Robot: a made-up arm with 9 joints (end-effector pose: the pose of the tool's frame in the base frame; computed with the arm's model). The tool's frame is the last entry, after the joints.
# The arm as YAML. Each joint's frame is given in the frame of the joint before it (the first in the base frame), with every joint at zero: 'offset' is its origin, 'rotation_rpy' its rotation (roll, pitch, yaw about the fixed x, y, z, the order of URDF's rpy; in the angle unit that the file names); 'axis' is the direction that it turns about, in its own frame. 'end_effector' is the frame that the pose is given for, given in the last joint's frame.
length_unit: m
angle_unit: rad
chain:
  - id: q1
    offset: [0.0, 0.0, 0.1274]
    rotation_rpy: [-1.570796, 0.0, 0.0]
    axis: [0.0, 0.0, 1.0]
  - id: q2
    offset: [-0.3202, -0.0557, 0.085]
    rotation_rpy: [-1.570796, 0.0, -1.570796]
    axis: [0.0, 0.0, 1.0]
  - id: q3
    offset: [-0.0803, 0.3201, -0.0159]
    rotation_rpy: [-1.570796, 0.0, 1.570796]
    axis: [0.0, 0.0, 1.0]
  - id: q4
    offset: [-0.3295, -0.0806, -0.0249]
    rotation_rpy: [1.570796, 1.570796, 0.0]
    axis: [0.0, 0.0, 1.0]
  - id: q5
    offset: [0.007, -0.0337, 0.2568]
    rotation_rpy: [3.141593, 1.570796, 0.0]
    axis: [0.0, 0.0, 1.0]
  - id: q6
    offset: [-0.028, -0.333, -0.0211]
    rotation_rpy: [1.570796, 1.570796, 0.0]
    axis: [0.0, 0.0, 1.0]
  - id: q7
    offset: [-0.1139, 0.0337, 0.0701]
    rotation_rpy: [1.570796, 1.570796, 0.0]
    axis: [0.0, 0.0, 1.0]
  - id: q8
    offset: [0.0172, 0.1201, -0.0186]
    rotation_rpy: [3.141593, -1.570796, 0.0]
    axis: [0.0, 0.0, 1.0]
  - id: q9
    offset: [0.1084, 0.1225, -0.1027]
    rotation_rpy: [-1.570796, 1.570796, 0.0]
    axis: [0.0, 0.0, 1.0]
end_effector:
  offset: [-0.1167, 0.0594, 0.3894]
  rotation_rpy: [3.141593, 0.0, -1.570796]
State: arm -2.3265 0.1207 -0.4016 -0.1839 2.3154 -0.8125 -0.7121 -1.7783 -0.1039
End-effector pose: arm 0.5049 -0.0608 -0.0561 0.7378 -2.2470 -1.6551
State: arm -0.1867 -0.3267 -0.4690 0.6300 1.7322 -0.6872 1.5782 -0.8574 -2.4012
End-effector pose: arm -0.4298 0.1490 -0.4108 -0.1913 -0.8818 -0.2009
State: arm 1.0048 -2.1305 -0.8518 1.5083 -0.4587 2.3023 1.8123 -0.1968 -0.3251
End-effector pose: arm -0.1605 -0.0131 0.3655 2.0392 -0.3721 0.5660
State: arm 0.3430 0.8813 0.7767 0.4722 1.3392 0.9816 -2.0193 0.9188 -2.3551
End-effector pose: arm 0.0183 0.3996 0.3627 1.7550 1.6722 -1.0691
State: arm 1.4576 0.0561 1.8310 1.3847 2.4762 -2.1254 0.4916 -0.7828 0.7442
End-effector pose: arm 0.4180 -0.8483 0.0218 -1.5107 0.3965 0.7151
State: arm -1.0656 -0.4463 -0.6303 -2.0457 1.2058 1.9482 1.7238 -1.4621 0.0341
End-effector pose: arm -0.2729 0.2211 -0.8136 0.9763 0.1400 -2.8998
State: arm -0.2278 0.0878 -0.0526 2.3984 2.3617 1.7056 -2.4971 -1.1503 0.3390
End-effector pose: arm -0.3111 -0.4232 -0.1732 -1.2317 0.4663 1.1359
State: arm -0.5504 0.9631 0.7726 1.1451 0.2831 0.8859 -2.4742 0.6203 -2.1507
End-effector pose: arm -0.1363 0.3439 -0.1527 1.4030 0.7045 0.8126
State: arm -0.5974 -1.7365 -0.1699 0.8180 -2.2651 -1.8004 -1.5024 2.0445 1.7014
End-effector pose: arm 0.0154 0.6953 0.3105 0.6862 1.8447 -0.5025
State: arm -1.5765 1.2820 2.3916 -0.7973 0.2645 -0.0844 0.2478 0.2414 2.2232
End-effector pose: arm 0.2618 0.1682 -0.6127 0.5058 -1.9949 2.3238
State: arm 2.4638 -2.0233 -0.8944 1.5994 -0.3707 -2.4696 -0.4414 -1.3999 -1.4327
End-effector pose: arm 0.6087 -0.5528 0.4129 -1.5035 -1.1763 0.9793
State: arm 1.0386 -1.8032 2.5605 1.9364 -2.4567 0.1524 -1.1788 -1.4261 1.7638
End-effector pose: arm 0.1059 0.5046 0.6121 0.8426 -0.7732 2.8824
